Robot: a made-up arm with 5 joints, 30 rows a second.
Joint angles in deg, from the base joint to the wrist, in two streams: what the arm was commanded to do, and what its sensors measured. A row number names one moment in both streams.
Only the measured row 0 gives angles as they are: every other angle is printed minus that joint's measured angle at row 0.
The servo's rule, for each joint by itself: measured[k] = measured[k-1] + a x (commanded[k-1-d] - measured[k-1]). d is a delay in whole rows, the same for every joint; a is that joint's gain. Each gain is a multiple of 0.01, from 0.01 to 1. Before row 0 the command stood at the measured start. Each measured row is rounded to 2 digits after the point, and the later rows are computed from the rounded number. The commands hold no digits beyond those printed.
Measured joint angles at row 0:
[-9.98, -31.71, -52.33, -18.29, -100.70]
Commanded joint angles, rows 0 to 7:
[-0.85, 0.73, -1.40, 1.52, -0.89]
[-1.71, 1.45, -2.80, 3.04, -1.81]
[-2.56, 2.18, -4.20, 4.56, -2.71]
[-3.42, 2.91, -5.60, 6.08, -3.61]
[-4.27, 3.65, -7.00, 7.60, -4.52]
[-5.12, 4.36, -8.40, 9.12, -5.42]
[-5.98, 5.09, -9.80, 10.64, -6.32]
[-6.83, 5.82, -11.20, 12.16, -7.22]
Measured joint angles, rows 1 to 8:
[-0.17, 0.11, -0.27, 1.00, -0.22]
[-0.48, 0.31, -0.75, 2.35, -0.62]
[-0.90, 0.59, -1.41, 3.81, -1.14]
[-1.40, 0.94, -2.21, 5.31, -1.76]
[-1.97, 1.35, -3.12, 6.82, -2.45]
[-2.60, 1.80, -4.12, 8.34, -3.19]
[-3.28, 2.29, -5.20, 9.86, -3.97]
[-3.99, 2.82, -6.34, 11.38, -4.78]
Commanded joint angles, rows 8 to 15:
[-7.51, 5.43, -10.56, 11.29, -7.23]
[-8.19, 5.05, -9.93, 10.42, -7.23]
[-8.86, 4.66, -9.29, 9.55, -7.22]
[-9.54, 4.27, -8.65, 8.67, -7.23]
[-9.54, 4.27, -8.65, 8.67, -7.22]
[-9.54, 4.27, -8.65, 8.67, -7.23]
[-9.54, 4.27, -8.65, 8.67, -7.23]
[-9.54, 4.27, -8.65, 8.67, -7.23]
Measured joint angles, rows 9 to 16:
[-4.69, 3.21, -7.14, 11.32, -5.39]
[-5.39, 3.49, -7.67, 10.73, -5.85]
[-6.08, 3.67, -7.98, 9.95, -6.19]
[-6.77, 3.76, -8.11, 9.11, -6.45]
[-7.32, 3.84, -8.21, 8.82, -6.64]
[-7.76, 3.90, -8.29, 8.72, -6.79]
[-8.12, 3.96, -8.36, 8.69, -6.90]
[-8.40, 4.01, -8.42, 8.68, -6.98]

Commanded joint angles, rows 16 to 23:
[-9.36, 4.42, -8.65, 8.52, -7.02]
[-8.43, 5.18, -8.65, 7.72, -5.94]
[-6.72, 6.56, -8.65, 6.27, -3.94]
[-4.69, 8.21, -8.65, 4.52, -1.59]
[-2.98, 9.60, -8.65, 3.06, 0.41]
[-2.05, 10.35, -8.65, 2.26, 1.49]
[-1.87, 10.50, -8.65, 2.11, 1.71]
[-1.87, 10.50, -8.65, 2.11, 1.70]
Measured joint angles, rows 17 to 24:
[-8.59, 4.07, -8.46, 8.57, -6.99]
[-8.56, 4.24, -8.50, 8.01, -6.73]
[-8.19, 4.59, -8.53, 6.86, -6.03]
[-7.49, 5.13, -8.55, 5.32, -4.92]
[-6.59, 5.80, -8.57, 3.83, -3.59]
[-5.68, 6.48, -8.59, 2.79, -2.32]
[-4.92, 7.08, -8.60, 2.34, -1.31]
[-4.31, 7.59, -8.61, 2.19, -0.56]

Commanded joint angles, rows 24 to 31:
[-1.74, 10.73, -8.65, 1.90, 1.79]
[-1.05, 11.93, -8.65, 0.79, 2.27]
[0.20, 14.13, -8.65, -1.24, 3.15]
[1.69, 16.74, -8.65, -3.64, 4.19]
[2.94, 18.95, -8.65, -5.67, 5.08]
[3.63, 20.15, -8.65, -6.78, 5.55]
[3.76, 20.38, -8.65, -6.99, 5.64]
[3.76, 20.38, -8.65, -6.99, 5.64]
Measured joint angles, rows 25 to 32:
[-3.80, 8.06, -8.62, 2.00, 0.03]
[-3.25, 8.64, -8.63, 1.20, 0.59]
[-2.56, 9.46, -8.63, -0.41, 1.23]
[-1.71, 10.55, -8.63, -2.54, 1.97]
[-0.78, 11.81, -8.63, -4.61, 2.75]
[0.10, 13.06, -8.63, -6.04, 3.45]
[0.83, 14.16, -8.63, -6.67, 4.00]
[1.42, 15.09, -8.63, -6.88, 4.41]

